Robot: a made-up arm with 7 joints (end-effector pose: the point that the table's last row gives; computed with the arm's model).
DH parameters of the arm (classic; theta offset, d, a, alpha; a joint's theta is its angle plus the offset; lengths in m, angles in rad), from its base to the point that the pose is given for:
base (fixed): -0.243 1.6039 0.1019 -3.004
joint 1: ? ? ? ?
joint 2: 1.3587 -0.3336 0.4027 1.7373
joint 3: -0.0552 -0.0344 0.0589 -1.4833
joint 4: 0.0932 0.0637 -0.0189 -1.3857
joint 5: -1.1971 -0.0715 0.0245 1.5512
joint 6: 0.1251 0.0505 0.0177 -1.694
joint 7: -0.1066 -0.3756 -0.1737 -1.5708
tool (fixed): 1.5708 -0.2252 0 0
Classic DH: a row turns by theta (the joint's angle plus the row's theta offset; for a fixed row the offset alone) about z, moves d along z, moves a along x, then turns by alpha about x.
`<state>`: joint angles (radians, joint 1 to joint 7).
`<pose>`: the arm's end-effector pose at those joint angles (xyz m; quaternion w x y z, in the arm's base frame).
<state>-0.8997 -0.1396 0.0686 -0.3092 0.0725 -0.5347 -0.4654</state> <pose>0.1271 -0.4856 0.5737 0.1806 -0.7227 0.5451 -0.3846</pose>
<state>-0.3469 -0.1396 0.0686 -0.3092 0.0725 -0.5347 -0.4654</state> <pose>-0.1842 -0.3947 0.5755 0.0565 -0.5603 0.7298 -0.3877</pose>
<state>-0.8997 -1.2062 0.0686 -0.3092 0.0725 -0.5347 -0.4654</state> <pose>0.1022 -0.5183 0.6731 0.2051 -0.3799 0.4612 -0.7752</pose>
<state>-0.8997 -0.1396 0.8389 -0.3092 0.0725 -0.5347 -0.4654</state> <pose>0.1629 -0.5593 0.2800 0.5323 -0.5822 0.5125 -0.3393</pose>
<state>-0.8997 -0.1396 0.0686 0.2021 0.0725 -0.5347 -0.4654</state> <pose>0.3102 -0.5660 0.4911 0.2129 -0.8076 0.5299 -0.1469</pose>
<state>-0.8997 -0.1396 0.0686 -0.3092 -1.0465 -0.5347 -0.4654</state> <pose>0.2523 -0.5526 0.1735 0.6441 -0.4847 0.3768 -0.4563</pose>
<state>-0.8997 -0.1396 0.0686 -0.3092 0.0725 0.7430 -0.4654</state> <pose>0.6237 -0.3641 0.6879 0.1812 -0.9614 -0.0080 -0.2071</pose>
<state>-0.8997 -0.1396 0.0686 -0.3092 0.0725 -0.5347 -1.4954</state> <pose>0.2509 -0.5634 0.3347 0.5132 -0.5400 0.2850 -0.6032</pose>
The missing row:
joint 1: 1.0096 0.7796 0.1036 1.8116
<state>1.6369 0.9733 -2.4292 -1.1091 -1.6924 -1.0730 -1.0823</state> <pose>-0.1583 0.4089 0.4327 0.2988 -0.2175 0.9048 -0.2114</pose>
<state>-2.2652 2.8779 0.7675 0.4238 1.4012 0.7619 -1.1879</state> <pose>0.0692 -0.6181 1.2250 0.3060 -0.3195 -0.1953 -0.8753</pose>
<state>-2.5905 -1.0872 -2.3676 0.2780 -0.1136 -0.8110 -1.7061</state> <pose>0.3612 0.2111 0.9486 0.1720 -0.5419 0.0237 -0.8223</pose>
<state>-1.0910 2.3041 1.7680 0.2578 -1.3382 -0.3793 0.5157</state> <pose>-0.6427 -0.1287 0.8603 0.3691 0.1375 0.6900 0.6072</pose>
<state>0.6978 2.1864 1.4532 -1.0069 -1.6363 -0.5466 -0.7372</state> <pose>0.0174 0.8103 0.7874 0.0895 -0.6103 -0.6203 0.4846</pose>
